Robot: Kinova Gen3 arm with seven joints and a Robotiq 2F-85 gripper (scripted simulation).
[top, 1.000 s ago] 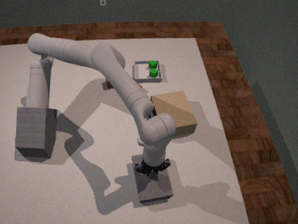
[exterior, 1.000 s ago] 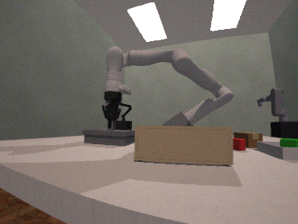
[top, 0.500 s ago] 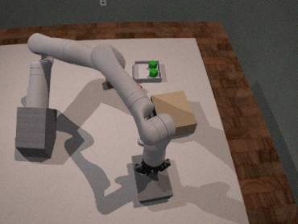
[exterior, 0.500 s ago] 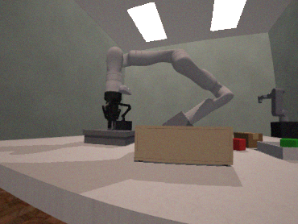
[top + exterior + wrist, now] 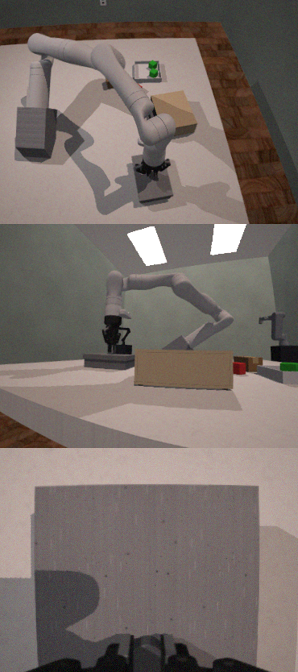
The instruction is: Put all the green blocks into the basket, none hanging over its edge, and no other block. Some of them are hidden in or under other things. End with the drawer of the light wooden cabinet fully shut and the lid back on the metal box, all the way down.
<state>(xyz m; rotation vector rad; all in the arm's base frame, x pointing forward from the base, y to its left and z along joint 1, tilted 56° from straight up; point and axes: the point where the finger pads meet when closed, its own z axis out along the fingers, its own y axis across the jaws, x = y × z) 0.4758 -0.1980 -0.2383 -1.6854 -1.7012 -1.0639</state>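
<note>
Right now my hand is 5 cm above the metal box. The rest, counted from my hand: cardboard box (13 cm behind, 56 cm to the left, 4 cm below); then light wooden cabinet (12 cm ahead, 30 cm to the left, 4 cm below); then red block (2 cm behind, 49 cm to the left, 6 cm below).
</note>
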